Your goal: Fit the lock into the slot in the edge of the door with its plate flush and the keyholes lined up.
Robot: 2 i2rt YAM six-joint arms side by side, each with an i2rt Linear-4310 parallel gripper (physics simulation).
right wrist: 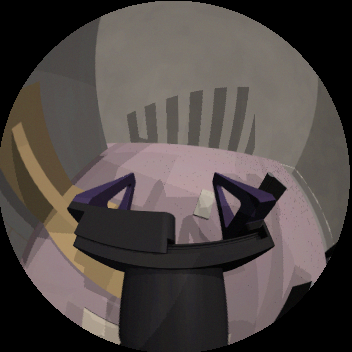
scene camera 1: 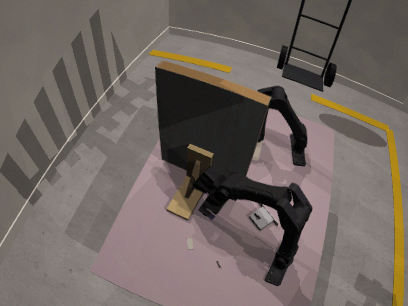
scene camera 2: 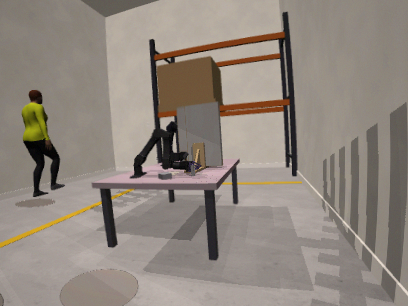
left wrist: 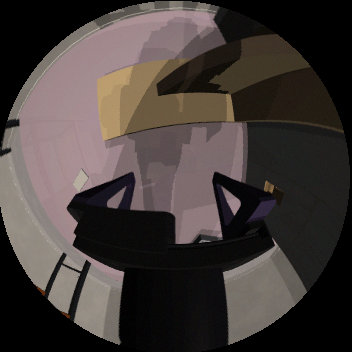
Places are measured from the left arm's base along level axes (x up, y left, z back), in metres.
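Where they show: left gripper, fingertip midpoint: [scene camera 1: 210, 205] [left wrist: 173, 175]; right gripper, fingertip midpoint: [right wrist: 173, 176] [scene camera 2: 200, 166]; left arm's base at its link origin: [scene camera 1: 280, 263]; right arm's base at its link origin: [scene camera 1: 297, 150] [scene camera 2: 138, 175].
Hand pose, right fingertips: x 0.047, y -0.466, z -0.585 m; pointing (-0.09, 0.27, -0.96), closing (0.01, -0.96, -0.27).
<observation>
Things, the pixels of their top centre, and the offset from my right fingertips. "spot": a spot on its surface instead. Level surfaces: height alone.
- lock at its top centre: [left wrist: 206, 252] [scene camera 1: 262, 216] dx -0.021, dy +0.309, dz +0.425 m
- door at its top centre: [scene camera 1: 210, 79] [scene camera 2: 197, 104] dx +0.495, dy +0.228, dz +0.095 m
- wooden bracket at a spot on its surface: [left wrist: 140, 102] [scene camera 1: 186, 203] spot: dx -0.029, dy +0.395, dz +0.113 m
- pale flat piece at its top centre: [left wrist: 79, 180] [scene camera 1: 190, 243] dx -0.045, dy +0.546, dz +0.207 m
- small screw at its top centre: [scene camera 1: 218, 263] dx -0.037, dy +0.575, dz +0.348 m
- pink table at its surface level: dx -0.047 m
- pale piece at its top centre: [right wrist: 204, 202] dx -0.045, dy -0.045, dz -0.009 m
- grey block at its top centre: [scene camera 2: 164, 173] dx -0.011, dy -0.216, dz +0.171 m
The lock [scene camera 1: 262, 218], with a silver plate and a dark keyhole, lies on the table right of the left gripper in scene camera 1. A small grey part of the lock [left wrist: 207, 239] shows behind the gripper body in the left wrist view. The door [scene camera 1: 202, 112] [scene camera 2: 204, 130] [left wrist: 305, 165] stands upright; its keyhole [left wrist: 273, 192] shows a wooden inside. The edge slot does not show clearly. My left gripper [scene camera 1: 201, 198] [left wrist: 173, 175] is open and empty, low beside the door and wooden bracket. My right gripper [scene camera 2: 194, 166] [right wrist: 173, 176] is open and empty, over the table.
A wooden bracket [scene camera 1: 183, 206] [left wrist: 140, 102] braces the door's face. A pale flat piece [scene camera 1: 190, 243] [left wrist: 80, 179] and a small screw [scene camera 1: 218, 264] lie on the pink table [scene camera 1: 140, 250]. Another pale piece [right wrist: 204, 204] lies beyond the right fingers. A grey block [scene camera 2: 165, 175] sits near the right arm.
</observation>
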